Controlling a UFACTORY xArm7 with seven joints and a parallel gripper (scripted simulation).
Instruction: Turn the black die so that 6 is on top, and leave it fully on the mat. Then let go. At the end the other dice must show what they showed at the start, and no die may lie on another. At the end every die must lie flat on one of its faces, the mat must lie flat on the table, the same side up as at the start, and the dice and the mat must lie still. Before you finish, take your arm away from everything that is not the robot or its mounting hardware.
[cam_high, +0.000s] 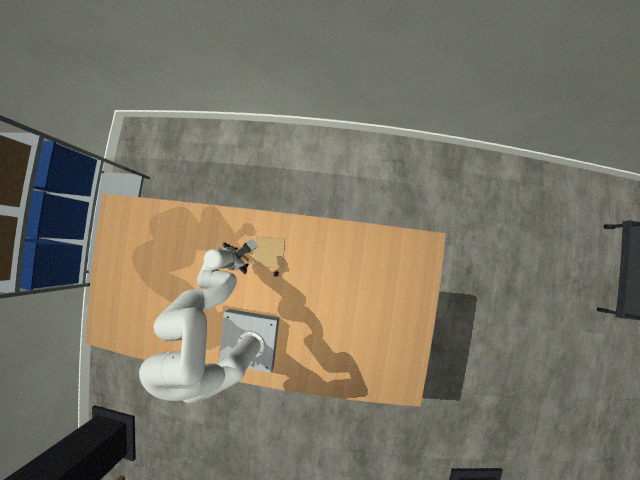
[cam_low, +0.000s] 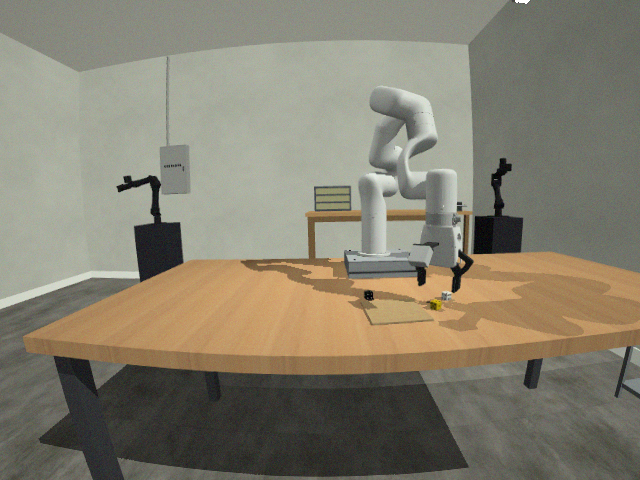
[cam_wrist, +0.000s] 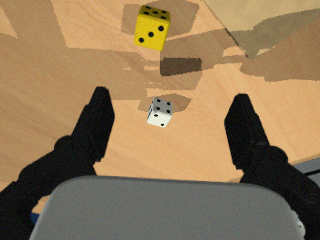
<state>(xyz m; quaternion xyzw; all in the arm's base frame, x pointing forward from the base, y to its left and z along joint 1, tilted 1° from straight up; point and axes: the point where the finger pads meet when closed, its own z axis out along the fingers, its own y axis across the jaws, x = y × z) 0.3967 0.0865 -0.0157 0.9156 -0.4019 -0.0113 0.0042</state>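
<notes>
My gripper is now 40 mm to the right of the white die, 40 mm above it and 20 mm past it. Round my hand: yellow die: 40 mm below, 40 mm ahead, 20 mm to the right; then black die: 170 mm to the right, 60 mm behind, 40 mm below; then tan mat: 120 mm to the right, 50 mm below, 40 mm ahead.
</notes>
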